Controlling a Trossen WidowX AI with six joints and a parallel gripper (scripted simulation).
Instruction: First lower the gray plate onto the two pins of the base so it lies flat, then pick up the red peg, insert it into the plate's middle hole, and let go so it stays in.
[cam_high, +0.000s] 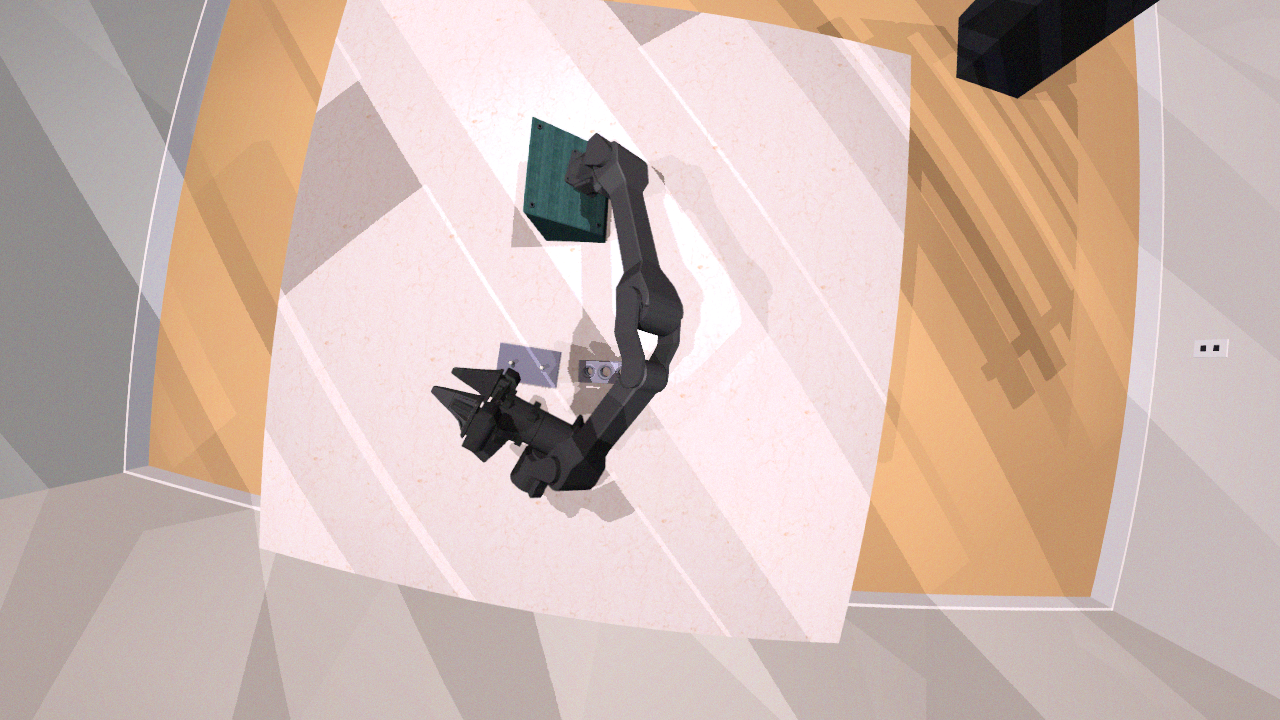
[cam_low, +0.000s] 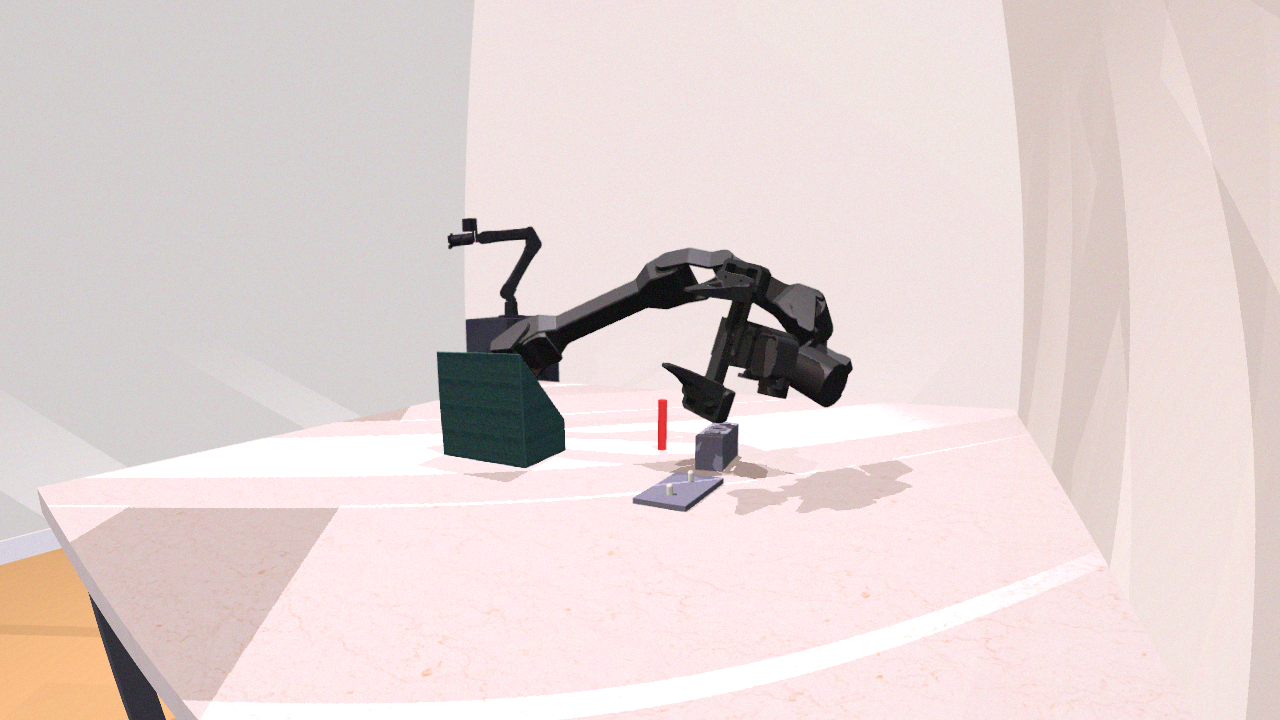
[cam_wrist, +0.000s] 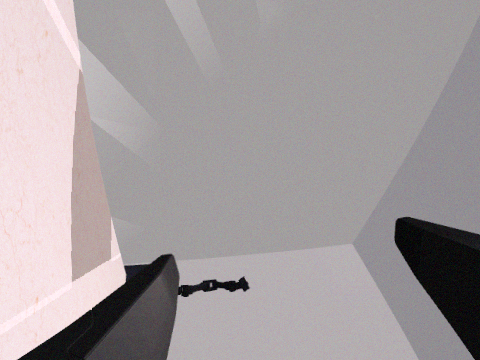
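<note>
Right now the gray plate is 5 cm behind my gripper tip, 22 cm to the left of it and 17 cm below it. Also, from my gripper tip: flat base (3 cm behind, 7 cm to the left, 20 cm below); red peg (16 cm behind, 25 cm to the left, 17 cm below).
</note>
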